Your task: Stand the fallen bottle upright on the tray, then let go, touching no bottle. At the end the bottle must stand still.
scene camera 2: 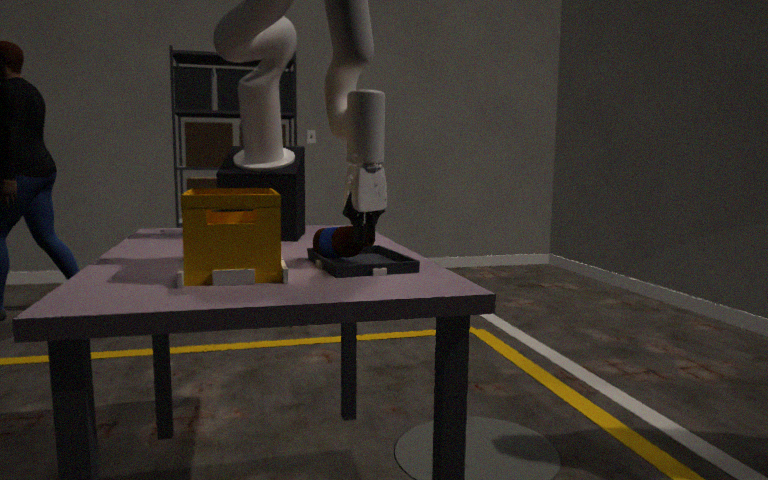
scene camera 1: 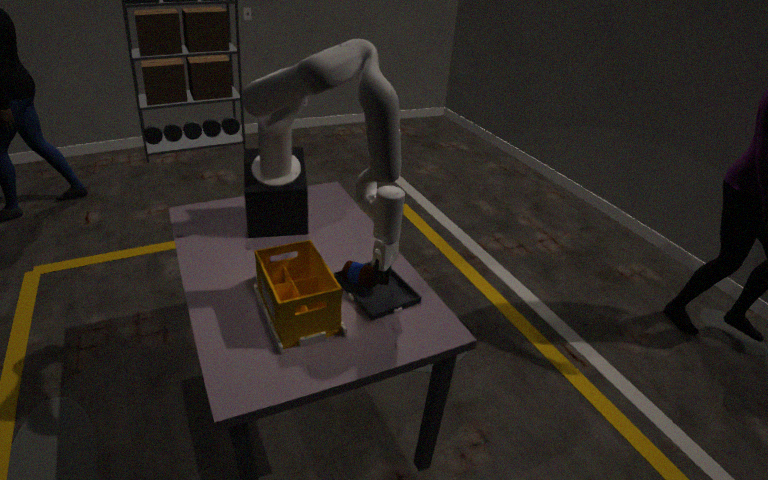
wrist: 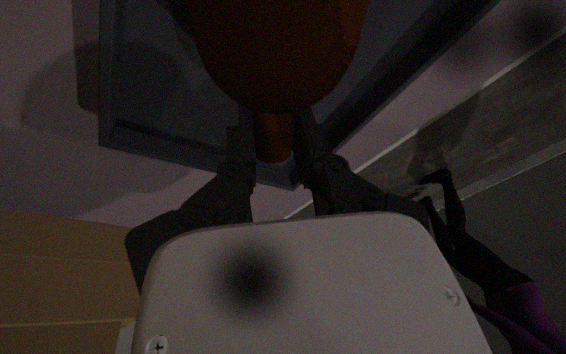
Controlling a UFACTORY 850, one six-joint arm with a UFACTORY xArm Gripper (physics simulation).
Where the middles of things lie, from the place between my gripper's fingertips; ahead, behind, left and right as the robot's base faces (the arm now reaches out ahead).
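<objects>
Brown bottle [scene camera 2: 336, 242]: 10 mm below my hand, 60 mm behind it, 40 mm to the right of it.
</objects>
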